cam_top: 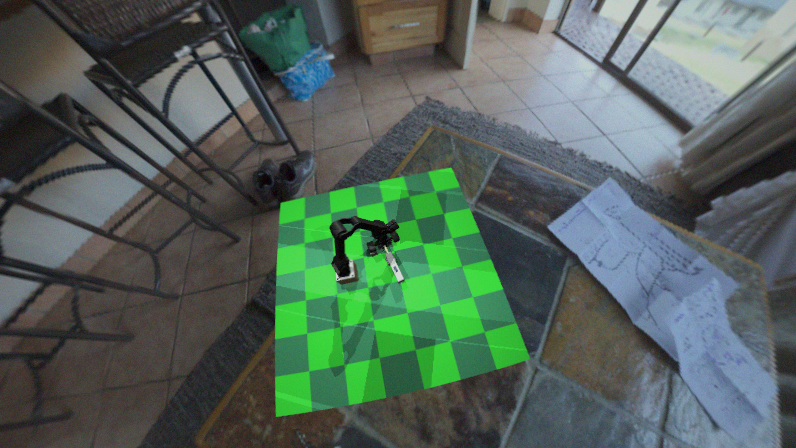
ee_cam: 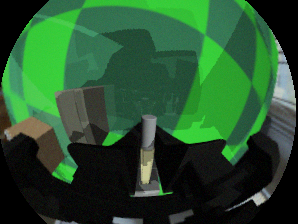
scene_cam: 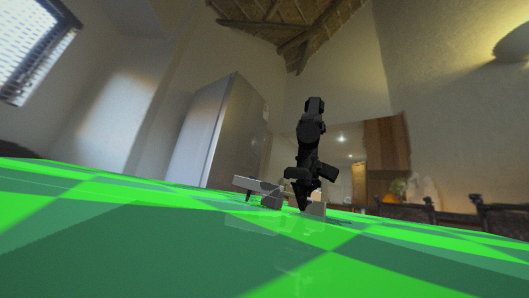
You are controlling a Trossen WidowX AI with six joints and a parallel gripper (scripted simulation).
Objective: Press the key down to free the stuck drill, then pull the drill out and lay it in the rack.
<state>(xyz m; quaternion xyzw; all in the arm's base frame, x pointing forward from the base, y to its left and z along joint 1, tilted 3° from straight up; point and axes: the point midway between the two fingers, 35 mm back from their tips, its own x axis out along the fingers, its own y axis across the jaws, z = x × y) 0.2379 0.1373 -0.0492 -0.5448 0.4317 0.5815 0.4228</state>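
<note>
My gripper tip is now 4 cm to the left of the drill, 4 cm below it and 1 cm short of it. Round my gripper tip: long grey holder 15 cm to the right, 4 cm ahead, 4 cm above; then dark key 17 cm to the right, 5 cm ahead, 4 cm above; then small grey rack block 8 cm behind, 1 cm to the right, 1 cm above.
</note>
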